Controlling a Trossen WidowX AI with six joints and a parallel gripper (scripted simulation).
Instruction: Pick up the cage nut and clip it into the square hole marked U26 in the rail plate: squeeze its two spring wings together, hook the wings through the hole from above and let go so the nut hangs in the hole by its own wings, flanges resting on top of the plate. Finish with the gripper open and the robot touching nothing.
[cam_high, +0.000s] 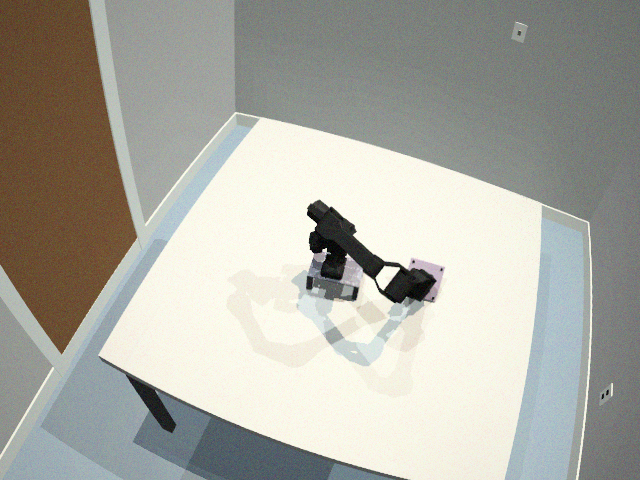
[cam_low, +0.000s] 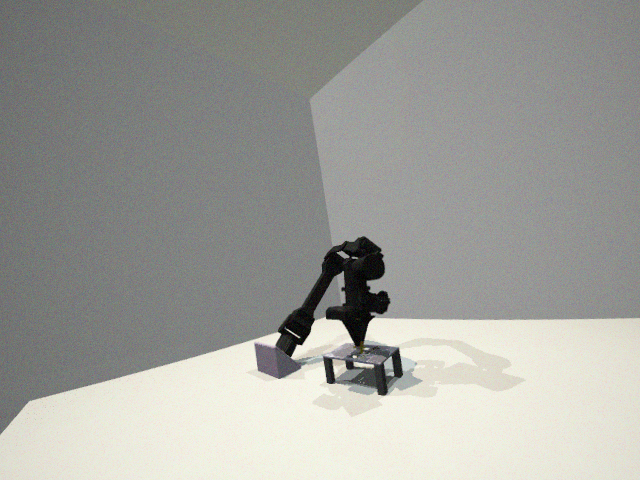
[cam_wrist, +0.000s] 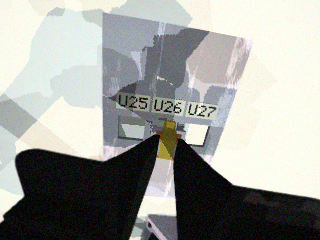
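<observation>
Now: gripper tip 10 mm above the yellow cage nut.
</observation>
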